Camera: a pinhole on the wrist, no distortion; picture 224 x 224 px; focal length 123.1 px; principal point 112.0 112.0 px. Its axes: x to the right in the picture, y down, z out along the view. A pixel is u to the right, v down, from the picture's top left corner.
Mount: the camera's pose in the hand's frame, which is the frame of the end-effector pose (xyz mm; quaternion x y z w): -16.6 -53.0 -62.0 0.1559 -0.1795 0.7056 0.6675
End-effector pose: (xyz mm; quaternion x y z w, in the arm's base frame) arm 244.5 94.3 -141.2 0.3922 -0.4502 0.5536 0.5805
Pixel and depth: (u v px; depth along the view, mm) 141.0 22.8 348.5
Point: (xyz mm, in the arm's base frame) 343.5 -133.8 163.4
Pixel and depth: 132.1 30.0 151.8
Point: 331.4 25.2 -35.2
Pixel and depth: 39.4 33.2 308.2
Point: 575.1 -10.1 90.2
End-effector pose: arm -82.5 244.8 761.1 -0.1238 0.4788 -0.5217 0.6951
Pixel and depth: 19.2 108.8 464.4
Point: -282.0 -68.7 1241.5
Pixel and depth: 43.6 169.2 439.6
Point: -209.9 153.6 1304.9
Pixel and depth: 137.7 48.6 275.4
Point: 13.6 24.2 891.2
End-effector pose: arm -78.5 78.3 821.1 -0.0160 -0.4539 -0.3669 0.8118
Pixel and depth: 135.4 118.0 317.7
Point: -360.5 84.1 889.6
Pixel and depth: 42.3 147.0 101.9
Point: -186.0 -7.2 741.6
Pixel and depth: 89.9 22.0 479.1
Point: -424.1 -235.4 1163.7
